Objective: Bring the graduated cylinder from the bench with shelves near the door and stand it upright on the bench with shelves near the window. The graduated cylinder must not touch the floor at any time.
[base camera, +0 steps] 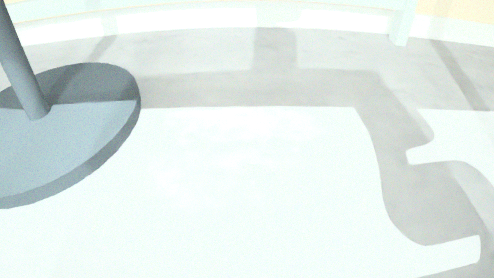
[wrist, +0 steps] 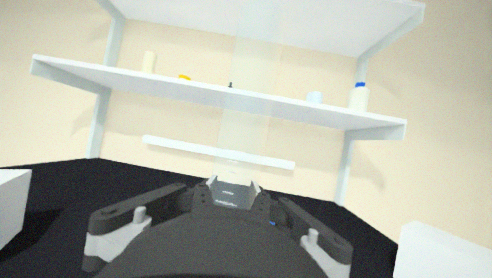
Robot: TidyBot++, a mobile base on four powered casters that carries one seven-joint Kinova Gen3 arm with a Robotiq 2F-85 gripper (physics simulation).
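Places are measured from the arm's base along level axes (x ahead, y left, z up), in millimetres.
Pixels of known places: gripper, between the fingertips: [wrist: 233, 185].
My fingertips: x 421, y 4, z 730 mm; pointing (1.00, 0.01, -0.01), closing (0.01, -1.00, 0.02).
Note:
For each thing: its middle in the pictures, then the offset to it from my fingertips. "spot": a spot on its surface instead. Level surfaces: height alone.
- graduated cylinder, middle of its body: [wrist: 231, 199] 46 mm back, 0 mm left, 4 mm up
- black bench top, height of its surface: 213 mm down
- white shelf, height of its surface: 225 mm up
- cream container, a spot on its surface: [wrist: 148, 62] spot: 524 mm ahead, 538 mm left, 364 mm up
- yellow item, a spot on its surface: [wrist: 184, 77] spot: 451 mm ahead, 308 mm left, 295 mm up
- pale blue cup, a spot on its surface: [wrist: 314, 97] spot: 411 mm ahead, 299 mm right, 307 mm up
- blue-capped bottle, a spot on its surface: [wrist: 359, 99] spot: 394 mm ahead, 497 mm right, 332 mm up
- round grey stool base, middle of its body: [base camera: 42, 118] 154 mm ahead, 400 mm left, 1112 mm down
The graduated cylinder [wrist: 242, 120] is a clear, faint tube in the wrist view. It rises from between the fingertips up past the shelves at the top of the view, and looks roughly upright. My gripper [wrist: 233, 185] is shut on it. The bench with shelves shows behind it: a black bench top [wrist: 145, 172] and a white shelf [wrist: 200, 91] on grey posts. The frames do not tell which of the two benches this is. The lower end of the cylinder is hidden behind the gripper.
On the shelf stand a cream container [wrist: 148, 62], a yellow item [wrist: 184, 77], a pale blue cup [wrist: 314, 97] and a blue-capped bottle [wrist: 359, 99]. White boxes [wrist: 12, 202] [wrist: 442, 252] flank the gripper. A round grey stool base [base camera: 75, 135] stands at left in the base camera view.

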